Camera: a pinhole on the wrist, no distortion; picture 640 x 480 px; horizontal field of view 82.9 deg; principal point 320.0 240.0 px. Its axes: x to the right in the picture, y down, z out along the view. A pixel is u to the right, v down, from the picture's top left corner.
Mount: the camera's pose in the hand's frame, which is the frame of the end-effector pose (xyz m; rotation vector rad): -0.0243 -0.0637 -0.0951 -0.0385 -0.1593 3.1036
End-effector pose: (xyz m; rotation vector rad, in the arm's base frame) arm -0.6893 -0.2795 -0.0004 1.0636 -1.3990 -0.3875
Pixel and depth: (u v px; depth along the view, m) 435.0 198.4 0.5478
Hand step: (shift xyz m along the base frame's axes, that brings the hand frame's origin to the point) -0.4373 -0.0308 -0.2431
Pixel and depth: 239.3 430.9 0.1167
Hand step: 0.0341 -0.0738 -0.1121
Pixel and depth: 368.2 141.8 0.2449
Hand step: -0.1458 -0.0210 -0.0798
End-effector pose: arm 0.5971 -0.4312 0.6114 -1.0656 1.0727 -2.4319
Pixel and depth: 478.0 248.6 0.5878
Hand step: 0.5581 -0.0133 0.1585
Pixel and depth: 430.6 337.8 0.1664
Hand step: 0.1075 0.0921 0.0771
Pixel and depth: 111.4 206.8 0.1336
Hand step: -0.0019 0.0002 0.0933
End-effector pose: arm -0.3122 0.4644 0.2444 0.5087 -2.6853 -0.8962
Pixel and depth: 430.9 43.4 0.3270
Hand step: 0.0080 0.2428 -0.1566
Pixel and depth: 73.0 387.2 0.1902
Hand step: -0.0798 -0.1159 -0.1572
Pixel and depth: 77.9 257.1 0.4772
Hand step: -0.3542 -0.0212 -0.3494
